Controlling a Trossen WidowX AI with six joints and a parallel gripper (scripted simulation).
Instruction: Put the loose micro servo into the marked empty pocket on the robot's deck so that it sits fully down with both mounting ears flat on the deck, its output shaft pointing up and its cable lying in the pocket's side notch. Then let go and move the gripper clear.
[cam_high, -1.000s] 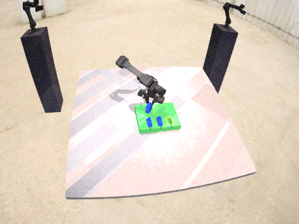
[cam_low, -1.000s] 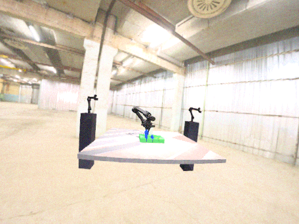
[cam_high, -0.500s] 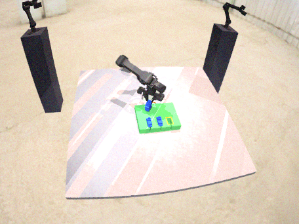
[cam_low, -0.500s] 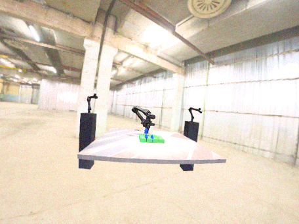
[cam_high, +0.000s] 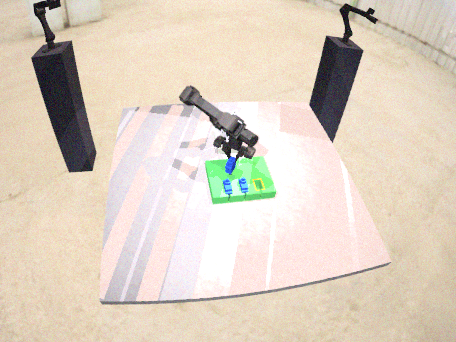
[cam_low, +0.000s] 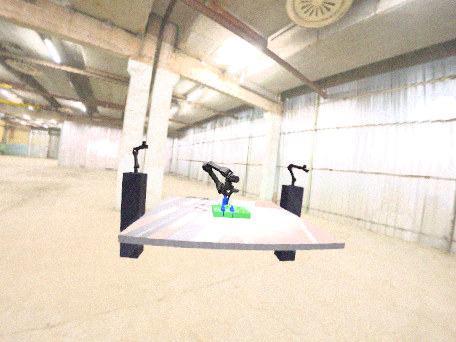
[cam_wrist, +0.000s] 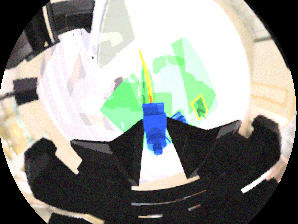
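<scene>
My gripper tip is 10 mm past the green deck, 40 mm to the right of it and 100 mm above it.
</scene>
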